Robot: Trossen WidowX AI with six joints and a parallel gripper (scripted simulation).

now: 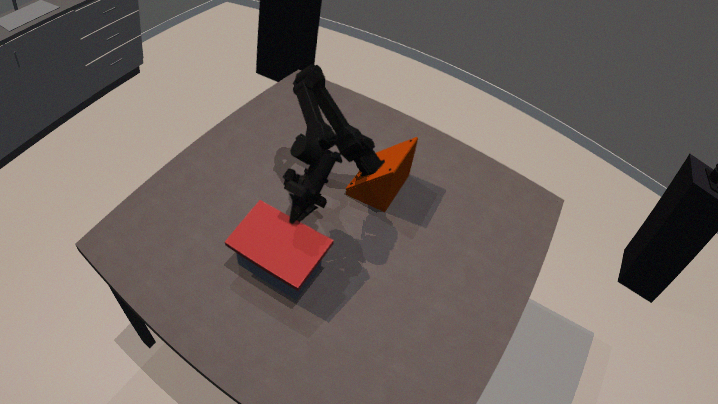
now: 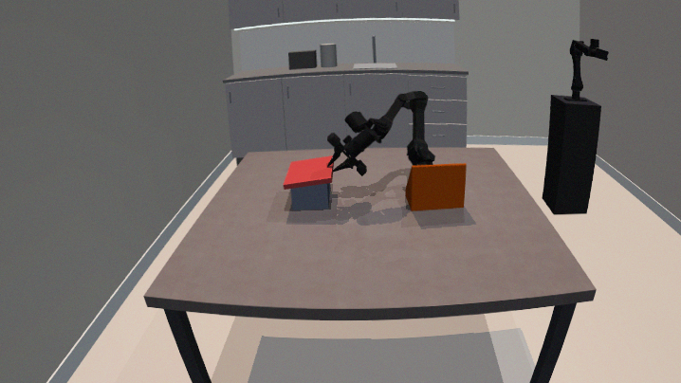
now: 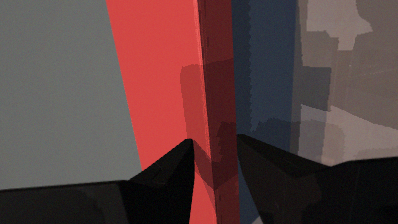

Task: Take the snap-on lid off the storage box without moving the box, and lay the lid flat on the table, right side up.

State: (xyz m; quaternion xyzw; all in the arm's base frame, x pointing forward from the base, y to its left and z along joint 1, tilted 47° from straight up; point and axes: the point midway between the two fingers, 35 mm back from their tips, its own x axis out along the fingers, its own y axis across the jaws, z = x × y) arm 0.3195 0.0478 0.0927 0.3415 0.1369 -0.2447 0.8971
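The red lid lies 80 mm ahead of my gripper tip and 10 mm to the left of it. From my gripper tip the other things lie so: blue-grey storage box 70 mm ahead, 10 mm to the left, 60 mm below.
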